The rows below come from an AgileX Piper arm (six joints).
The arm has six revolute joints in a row. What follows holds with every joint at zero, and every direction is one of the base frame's.
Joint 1 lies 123 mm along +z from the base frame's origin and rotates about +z.
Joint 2 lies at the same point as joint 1 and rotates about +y.
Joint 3 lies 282.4 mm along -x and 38.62 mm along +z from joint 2 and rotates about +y.
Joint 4 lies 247.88 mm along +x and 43.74 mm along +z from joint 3 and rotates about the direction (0.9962, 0, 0.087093).
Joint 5 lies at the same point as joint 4 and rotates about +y.
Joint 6 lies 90.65 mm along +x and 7.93 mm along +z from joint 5 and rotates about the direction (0.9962, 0, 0.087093).
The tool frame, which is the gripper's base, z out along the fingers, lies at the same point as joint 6; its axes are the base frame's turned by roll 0, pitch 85.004 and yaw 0 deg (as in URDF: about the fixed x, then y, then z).
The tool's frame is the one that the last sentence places.
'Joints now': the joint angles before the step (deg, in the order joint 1, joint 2, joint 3, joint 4, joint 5, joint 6). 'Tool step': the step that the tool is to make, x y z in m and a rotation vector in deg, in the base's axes. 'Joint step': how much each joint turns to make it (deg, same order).
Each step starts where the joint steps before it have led.
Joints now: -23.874, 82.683, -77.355, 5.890, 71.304, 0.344
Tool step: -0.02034, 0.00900, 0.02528, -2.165, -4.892, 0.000
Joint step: -0.001, -5.458, 0.108, 0.000, 0.000, -0.001
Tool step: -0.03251, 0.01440, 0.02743, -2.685, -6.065, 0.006
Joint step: 0.002, -7.754, 1.060, -0.001, 0.061, 0.002
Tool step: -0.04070, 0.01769, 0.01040, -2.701, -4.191, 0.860
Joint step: -0.002, -9.245, 4.423, -0.192, 0.000, -1.087
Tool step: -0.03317, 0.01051, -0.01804, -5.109, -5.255, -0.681
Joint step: 0.003, -9.936, 10.465, -2.376, -7.374, -0.689
